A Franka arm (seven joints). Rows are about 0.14 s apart.
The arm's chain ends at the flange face. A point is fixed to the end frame.
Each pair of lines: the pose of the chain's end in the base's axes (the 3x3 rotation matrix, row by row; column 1 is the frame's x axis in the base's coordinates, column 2 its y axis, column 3 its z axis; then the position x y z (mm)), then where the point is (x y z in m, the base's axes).
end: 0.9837, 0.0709, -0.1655; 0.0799, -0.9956, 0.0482; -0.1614, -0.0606, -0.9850; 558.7, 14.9, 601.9
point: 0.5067 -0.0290 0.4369
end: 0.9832, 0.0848, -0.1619; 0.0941, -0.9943, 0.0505; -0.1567, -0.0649, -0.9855; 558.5, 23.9, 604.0
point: 0.5078 -0.0199 0.4386
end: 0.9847, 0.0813, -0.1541; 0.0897, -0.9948, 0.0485; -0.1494, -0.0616, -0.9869; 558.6, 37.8, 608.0
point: 0.5091 -0.0063 0.4423
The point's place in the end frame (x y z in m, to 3 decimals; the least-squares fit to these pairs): -0.028 0.050 0.169
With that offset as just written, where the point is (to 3 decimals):
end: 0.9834, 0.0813, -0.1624; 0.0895, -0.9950, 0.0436; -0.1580, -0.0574, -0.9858; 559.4, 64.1, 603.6
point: 0.508 0.019 0.439
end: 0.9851, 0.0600, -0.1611; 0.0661, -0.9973, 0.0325; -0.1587, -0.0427, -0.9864; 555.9, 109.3, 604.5
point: 0.504 0.063 0.440
